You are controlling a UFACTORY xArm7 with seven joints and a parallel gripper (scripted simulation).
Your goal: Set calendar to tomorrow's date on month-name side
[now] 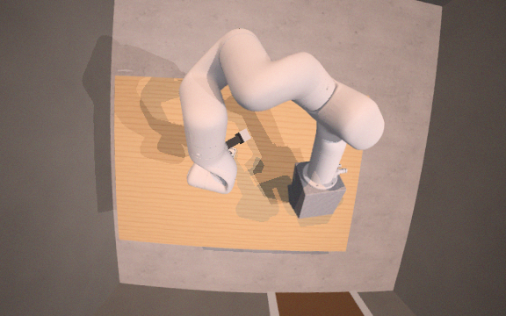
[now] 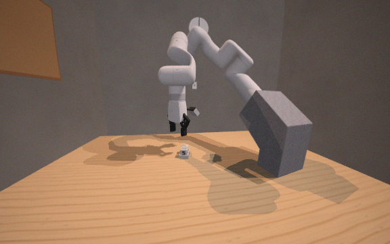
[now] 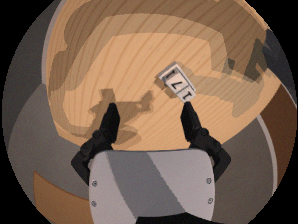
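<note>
My hand is 2 cm past the white calendar tray, 5 cm to the right of it and 9 cm above it.
</note>
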